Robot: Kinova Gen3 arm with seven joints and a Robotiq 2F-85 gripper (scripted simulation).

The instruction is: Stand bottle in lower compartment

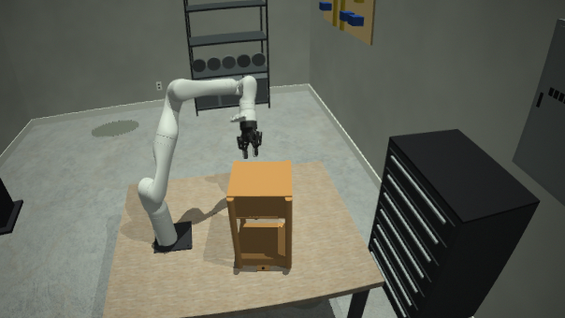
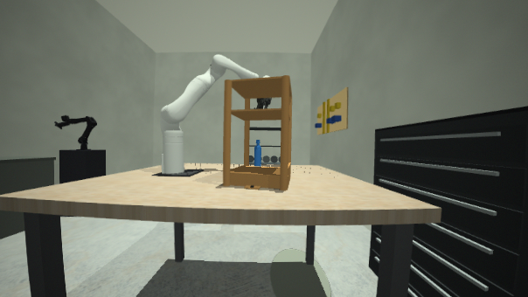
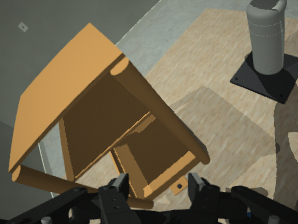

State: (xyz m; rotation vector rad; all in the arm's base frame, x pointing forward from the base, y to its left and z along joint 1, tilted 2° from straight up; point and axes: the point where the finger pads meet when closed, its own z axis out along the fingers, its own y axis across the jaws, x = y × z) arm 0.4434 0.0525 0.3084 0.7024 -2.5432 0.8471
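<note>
Now: hand 210 mm above the blue bottle, 80 mm to the right of it and 10 mm past it. The rest, counted from my hand: wooden shelving unit: 240 mm to the right, 140 mm below, 30 mm behind.
</note>
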